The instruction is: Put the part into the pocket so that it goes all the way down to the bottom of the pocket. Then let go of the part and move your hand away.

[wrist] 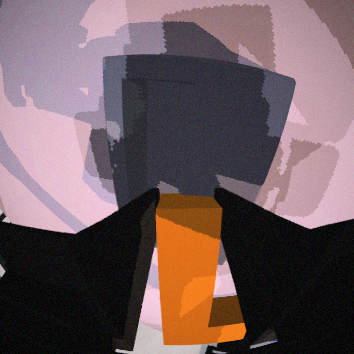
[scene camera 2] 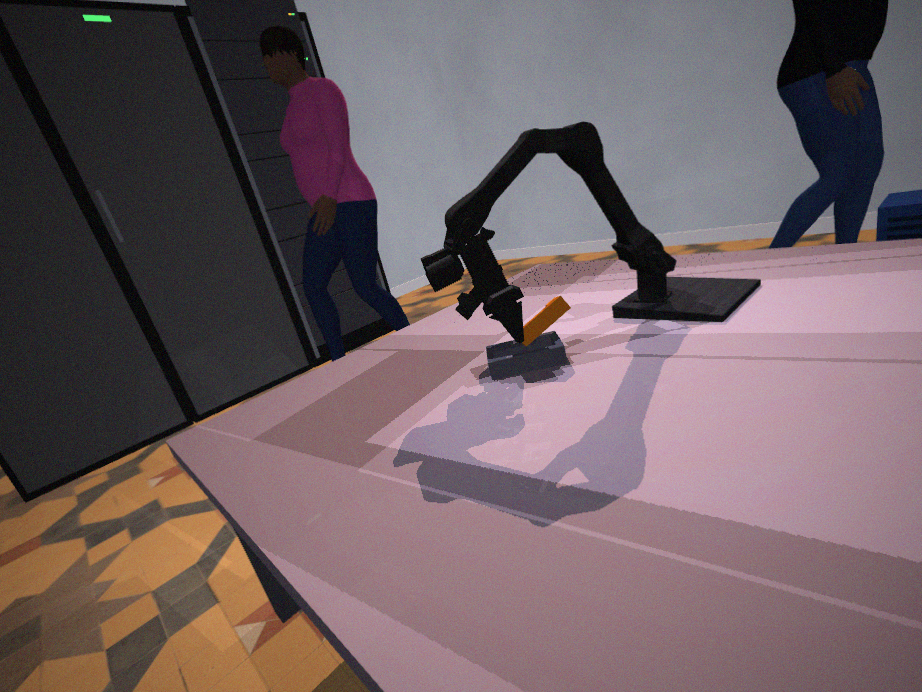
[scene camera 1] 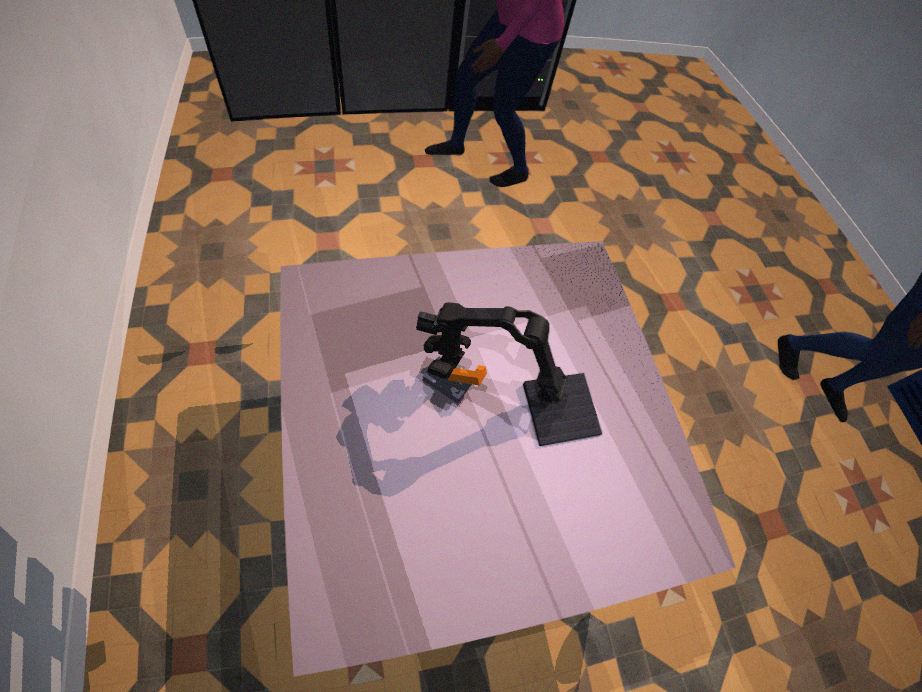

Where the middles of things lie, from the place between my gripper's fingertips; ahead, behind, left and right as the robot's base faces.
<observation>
My gripper is now 5 cm past the orange L-shaped block (scene camera 2: 557,306), 3 cm to the right of it and 3 cm below it.
</observation>
